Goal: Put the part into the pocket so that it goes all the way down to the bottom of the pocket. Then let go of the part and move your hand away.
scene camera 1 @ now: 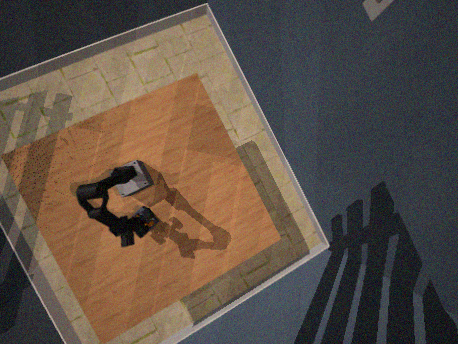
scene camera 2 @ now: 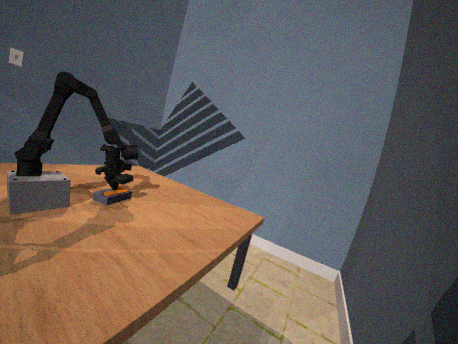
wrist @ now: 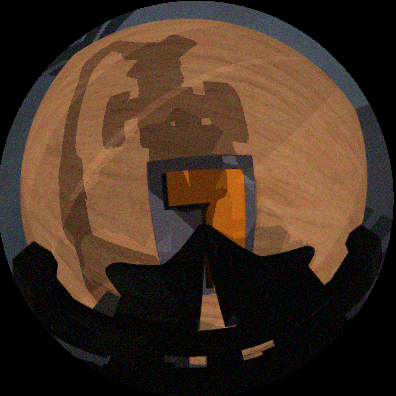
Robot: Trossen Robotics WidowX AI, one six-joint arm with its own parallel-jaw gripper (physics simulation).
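Seen in the pictures: gripper, fingertip midpoint: (scene camera 1: 145,220) (scene camera 2: 115,191) (wrist: 203,229); arm's base at its link origin: (scene camera 1: 129,172) (scene camera 2: 28,174).
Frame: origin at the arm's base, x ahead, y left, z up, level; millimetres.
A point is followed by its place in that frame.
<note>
The orange L-shaped part (scene camera 1: 149,224) {z -59, x 327, y -46 mm} (scene camera 2: 116,192) {z -64, x 292, y -90 mm} (wrist: 231,215) {z -64, x 316, y -77 mm} lies in the pocket of the dark grey block (scene camera 2: 102,198) {z -81, x 229, y -104 mm} (wrist: 159,222) {z -69, x 293, y -23 mm}. The block's rim shows around the part in the wrist view, with a narrow dark gap at the end of the short arm. In the scene camera 2 view the part looks about level with the block's top; its exact depth cannot be told. My gripper (scene camera 2: 115,187) {z -68, x 298, y -60 mm} (wrist: 203,229) {z -68, x 298, y -60 mm} is shut and empty. Its fingertips are just above the block, over the part's long arm, and hide the near portion of the part and block.
The arm's grey base box (scene camera 1: 142,184) {z -3, x 92, y 35 mm} (scene camera 2: 40,194) {z -45, x 27, y -100 mm} stands on the wooden table (scene camera 1: 200,200) {z -105, x 332, y 290 mm} (scene camera 2: 165,225) {z -105, x 358, y -388 mm} near the block. The table's edge and a leg (scene camera 2: 239,265) show in the scene camera 2 view. Arm shadows cross the table.
</note>
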